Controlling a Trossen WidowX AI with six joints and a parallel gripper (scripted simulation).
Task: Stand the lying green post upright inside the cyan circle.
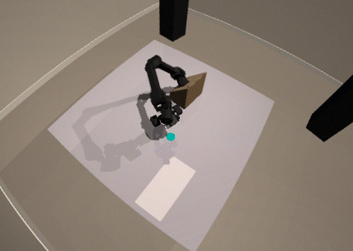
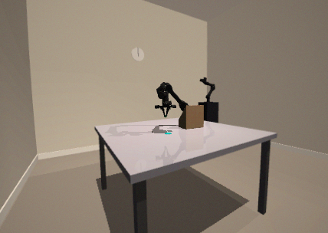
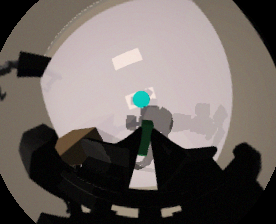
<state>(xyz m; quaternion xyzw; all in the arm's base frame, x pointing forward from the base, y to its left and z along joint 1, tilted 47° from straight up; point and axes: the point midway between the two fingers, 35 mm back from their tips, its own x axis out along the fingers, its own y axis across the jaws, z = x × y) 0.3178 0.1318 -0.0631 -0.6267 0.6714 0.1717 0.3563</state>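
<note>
The cyan circle is 10 mm behind my gripper tip, 40 mm to the left of it and 150 mm below it. From my gripper tip the other things lie so: green post (10 mm behind, 20 mm to the right).
</note>
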